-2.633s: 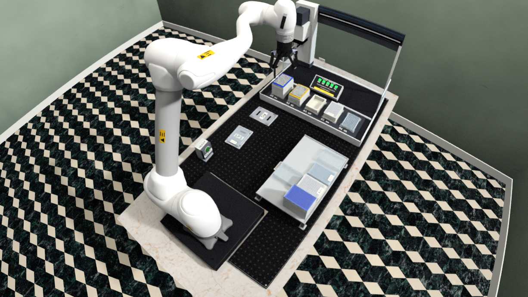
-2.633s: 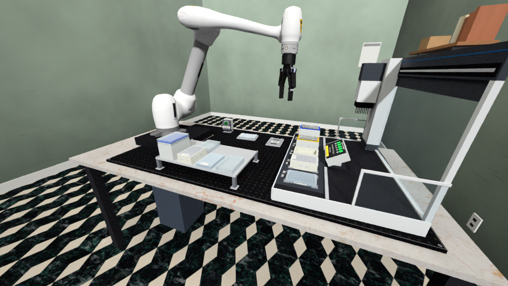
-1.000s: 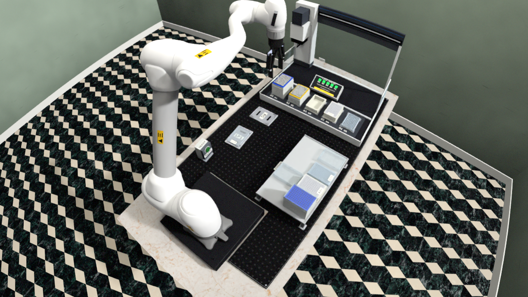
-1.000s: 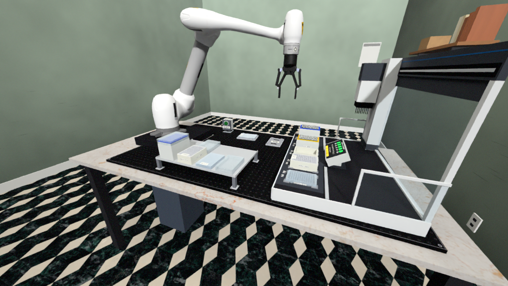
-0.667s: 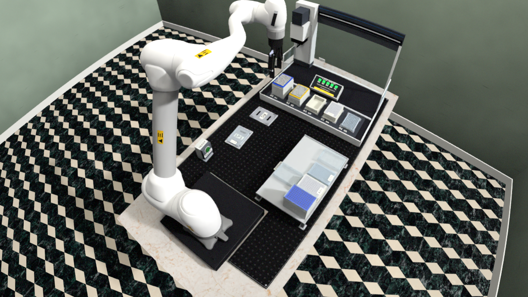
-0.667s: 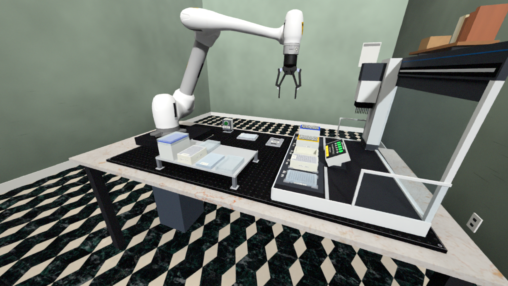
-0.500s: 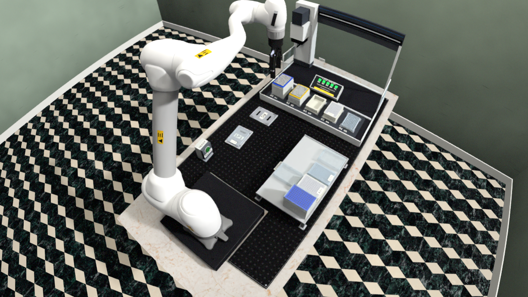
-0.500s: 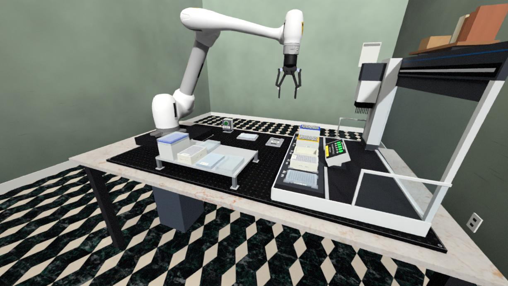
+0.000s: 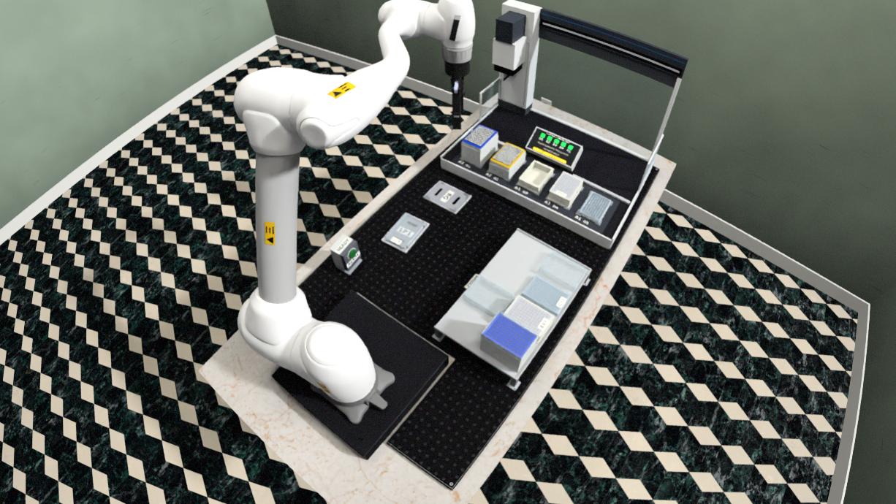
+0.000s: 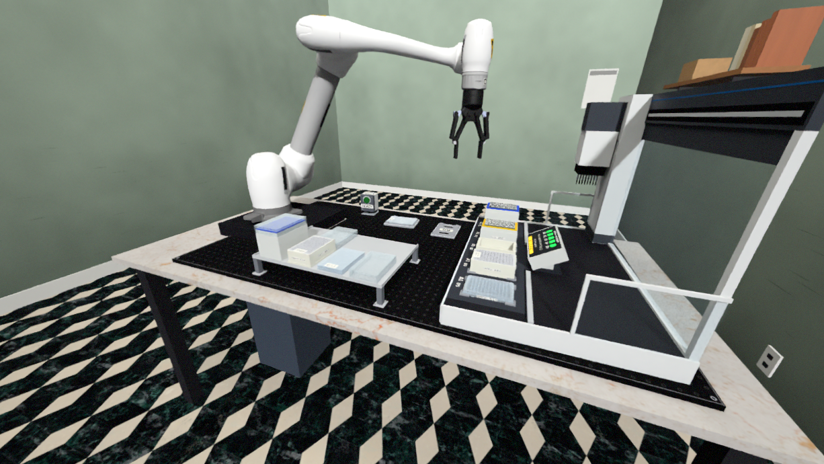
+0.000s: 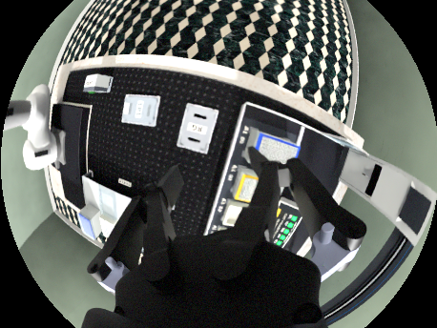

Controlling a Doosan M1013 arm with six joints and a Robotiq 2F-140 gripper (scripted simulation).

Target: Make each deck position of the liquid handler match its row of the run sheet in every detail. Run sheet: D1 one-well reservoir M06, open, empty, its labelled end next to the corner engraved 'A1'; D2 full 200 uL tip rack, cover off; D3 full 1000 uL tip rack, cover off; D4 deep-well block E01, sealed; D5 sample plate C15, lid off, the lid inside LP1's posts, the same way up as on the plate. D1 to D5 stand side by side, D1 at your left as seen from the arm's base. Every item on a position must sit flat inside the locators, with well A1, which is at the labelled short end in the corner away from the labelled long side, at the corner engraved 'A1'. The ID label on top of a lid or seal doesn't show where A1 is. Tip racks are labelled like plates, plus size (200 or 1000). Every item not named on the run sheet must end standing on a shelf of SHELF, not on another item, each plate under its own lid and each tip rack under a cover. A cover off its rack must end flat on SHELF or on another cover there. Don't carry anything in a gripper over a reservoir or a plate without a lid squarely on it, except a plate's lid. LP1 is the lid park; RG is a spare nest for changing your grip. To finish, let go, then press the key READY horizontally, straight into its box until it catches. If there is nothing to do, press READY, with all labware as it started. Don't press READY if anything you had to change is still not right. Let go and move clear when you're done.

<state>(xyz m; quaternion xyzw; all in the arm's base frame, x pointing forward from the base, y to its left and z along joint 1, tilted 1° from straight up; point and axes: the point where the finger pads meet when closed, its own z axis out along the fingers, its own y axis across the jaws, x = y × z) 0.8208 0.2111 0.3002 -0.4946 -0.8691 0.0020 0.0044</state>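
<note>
Now: the blue-rimmed tip rack 230 mm below my hand, 150 mm ahead of it and 10 mm to the left of it. Round my hand: white one-well reservoir 290 mm below, 230 mm to the right, 160 mm ahead; yellow-rimmed tip rack 260 mm below, 150 mm ahead, 120 mm to the right; grey RG nest 350 mm below, 70 mm behind, 10 mm to the left.
</note>
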